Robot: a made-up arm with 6 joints. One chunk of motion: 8 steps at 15 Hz.
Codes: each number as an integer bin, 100 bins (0 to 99) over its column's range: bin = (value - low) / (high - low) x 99, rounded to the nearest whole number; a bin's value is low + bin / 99 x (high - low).
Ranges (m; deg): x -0.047..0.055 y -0.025..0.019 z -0.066..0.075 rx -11..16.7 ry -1.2..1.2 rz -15.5..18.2
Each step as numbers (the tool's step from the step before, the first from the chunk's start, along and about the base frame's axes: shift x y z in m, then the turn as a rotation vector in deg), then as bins.
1 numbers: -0.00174 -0.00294 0.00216 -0.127 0.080 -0.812
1 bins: 44 50 48 39 53 43
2 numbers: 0.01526 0.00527 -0.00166 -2.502 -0.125 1.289
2 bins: 60 68 45 30 44 49
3 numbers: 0.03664 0.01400 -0.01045 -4.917 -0.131 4.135
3 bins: 81 88 39 22 44 58
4 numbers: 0.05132 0.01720 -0.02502 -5.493 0.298 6.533
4 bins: 95 95 29 20 62 65
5 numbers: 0.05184 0.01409 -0.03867 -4.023 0.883 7.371
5 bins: 96 88 19 25 86 67
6 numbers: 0.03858 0.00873 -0.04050 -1.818 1.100 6.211
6 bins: 83 76 18 33 95 64
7 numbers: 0.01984 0.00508 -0.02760 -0.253 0.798 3.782
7 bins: 65 68 27 38 82 57
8 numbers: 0.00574 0.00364 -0.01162 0.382 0.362 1.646
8 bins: 51 64 38 41 64 50
